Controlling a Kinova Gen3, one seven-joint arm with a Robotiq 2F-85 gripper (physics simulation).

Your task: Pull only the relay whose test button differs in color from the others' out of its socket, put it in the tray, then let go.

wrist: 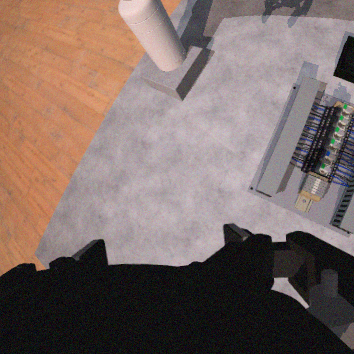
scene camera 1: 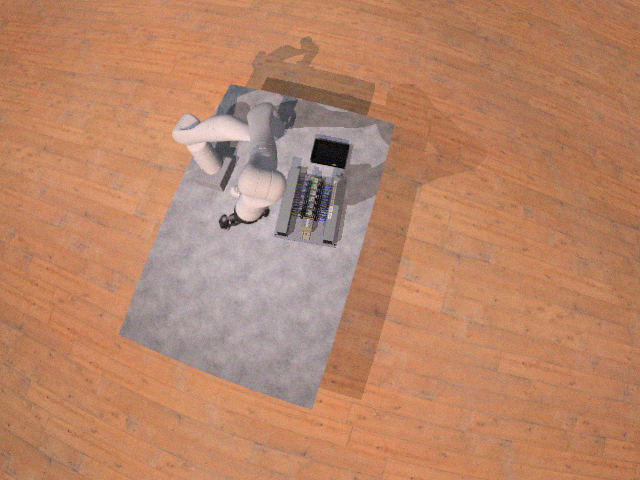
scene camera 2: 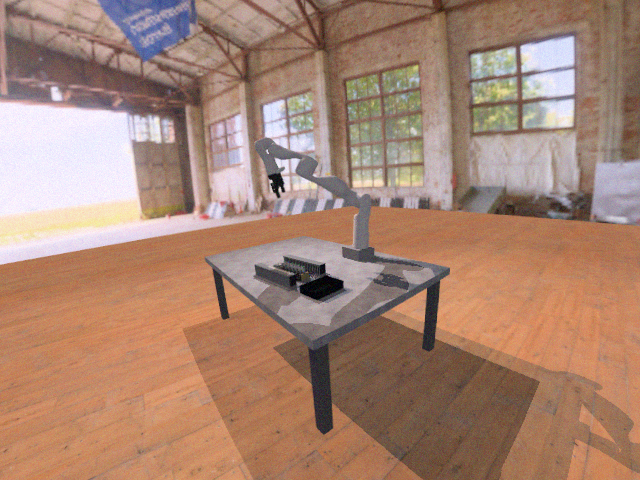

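A mounting plate (scene camera 1: 294,233) is visible in the scene, and so is the gripper (wrist: 164,245).
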